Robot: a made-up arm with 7 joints.
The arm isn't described. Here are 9 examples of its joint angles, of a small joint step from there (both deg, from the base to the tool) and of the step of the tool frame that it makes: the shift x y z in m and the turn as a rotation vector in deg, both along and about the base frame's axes.
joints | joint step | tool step
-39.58 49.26 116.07 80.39 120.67 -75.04 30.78 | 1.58 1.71 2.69 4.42 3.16 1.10 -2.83 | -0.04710 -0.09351 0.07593 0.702 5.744 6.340
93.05 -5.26 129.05 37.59 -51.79 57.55 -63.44 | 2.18 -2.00 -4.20 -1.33 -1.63 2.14 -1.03 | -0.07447 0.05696 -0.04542 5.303 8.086 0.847
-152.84 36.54 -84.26 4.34 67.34 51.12 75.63 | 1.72 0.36 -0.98 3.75 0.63 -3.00 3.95 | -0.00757 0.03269 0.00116 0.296 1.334 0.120
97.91 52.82 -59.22 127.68 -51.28 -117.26 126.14 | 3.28 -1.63 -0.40 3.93 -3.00 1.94 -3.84 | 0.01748 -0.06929 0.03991 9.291 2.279 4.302
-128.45 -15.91 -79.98 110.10 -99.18 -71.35 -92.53 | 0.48 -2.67 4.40 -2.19 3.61 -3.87 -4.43 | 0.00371 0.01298 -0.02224 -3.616 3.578 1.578
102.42 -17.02 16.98 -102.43 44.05 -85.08 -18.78 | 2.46 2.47 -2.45 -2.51 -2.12 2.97 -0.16 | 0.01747 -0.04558 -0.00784 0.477 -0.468 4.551
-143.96 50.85 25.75 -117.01 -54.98 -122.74 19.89 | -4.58 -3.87 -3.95 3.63 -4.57 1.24 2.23 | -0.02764 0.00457 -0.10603 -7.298 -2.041 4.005
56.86 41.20 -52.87 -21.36 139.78 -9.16 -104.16 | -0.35 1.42 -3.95 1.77 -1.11 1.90 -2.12 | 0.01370 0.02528 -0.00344 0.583 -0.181 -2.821
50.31 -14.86 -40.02 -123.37 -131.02 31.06 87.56 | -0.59 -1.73 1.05 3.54 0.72 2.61 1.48 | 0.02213 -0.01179 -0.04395 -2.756 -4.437 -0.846
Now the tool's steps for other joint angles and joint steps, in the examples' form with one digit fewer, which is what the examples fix.
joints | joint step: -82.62 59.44 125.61 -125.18 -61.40 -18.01 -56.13 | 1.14 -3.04 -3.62 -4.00 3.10 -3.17 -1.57
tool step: -0.1183 0.0023 0.0543 -1.83 -7.81 -0.89
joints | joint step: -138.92 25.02 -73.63 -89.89 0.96 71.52 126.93 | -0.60 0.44 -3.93 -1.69 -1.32 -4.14 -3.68
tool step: 0.0302 0.0361 0.0202 -2.22 1.65 4.50
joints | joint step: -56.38 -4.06 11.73 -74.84 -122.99 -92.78 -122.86 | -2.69 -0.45 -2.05 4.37 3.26 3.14 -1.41
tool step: -0.0046 -0.0120 -0.0143 1.44 -1.49 0.61
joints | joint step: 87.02 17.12 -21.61 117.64 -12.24 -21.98 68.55 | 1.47 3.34 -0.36 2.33 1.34 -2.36 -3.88
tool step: 0.0335 0.0415 0.0839 5.36 -8.43 1.35
